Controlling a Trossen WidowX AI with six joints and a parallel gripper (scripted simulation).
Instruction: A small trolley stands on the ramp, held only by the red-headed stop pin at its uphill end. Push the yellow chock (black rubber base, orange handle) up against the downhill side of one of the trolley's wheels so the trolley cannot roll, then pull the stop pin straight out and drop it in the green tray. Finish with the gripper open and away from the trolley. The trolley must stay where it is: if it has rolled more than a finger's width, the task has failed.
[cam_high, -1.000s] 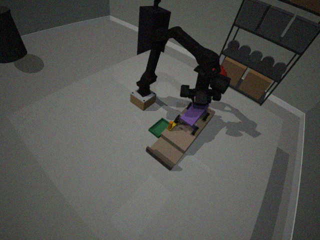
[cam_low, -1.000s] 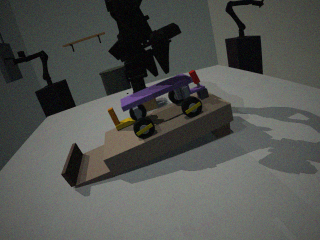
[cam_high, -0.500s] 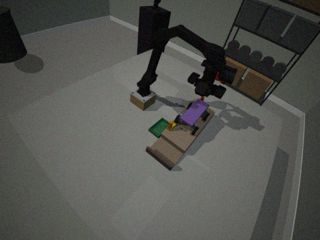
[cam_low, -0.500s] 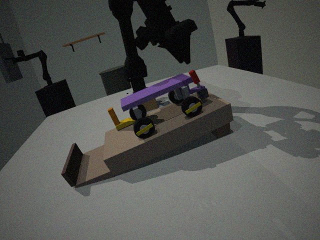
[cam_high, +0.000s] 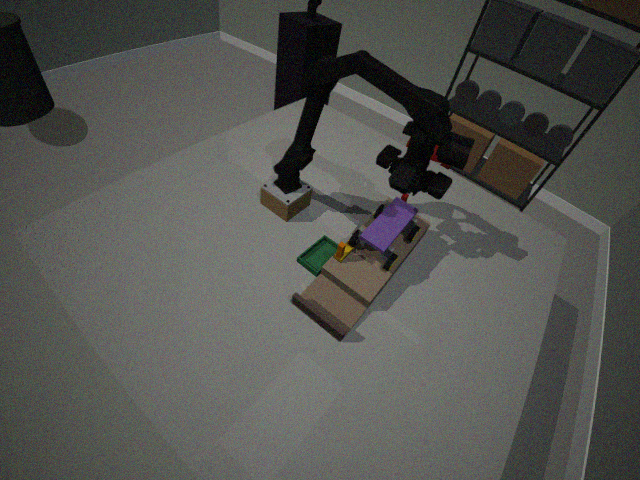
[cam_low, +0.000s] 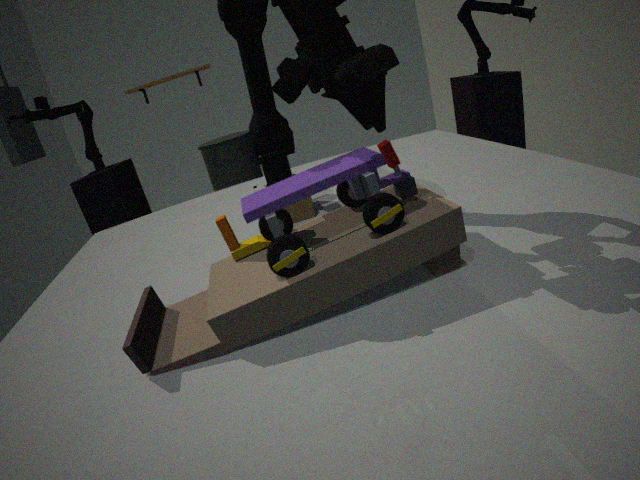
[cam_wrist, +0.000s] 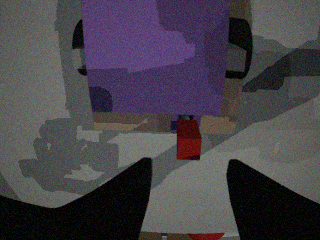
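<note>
The red-headed stop pin lies 60 mm below my gripper tip and 20 mm to the left of it. From my gripper tip the other things lie so: trolley 90 mm to the right, 80 mm below, 40 mm ahead; brown ramp 140 mm below, 100 mm to the right, 40 mm ahead; yellow chock 210 mm to the right, 110 mm below.
</note>
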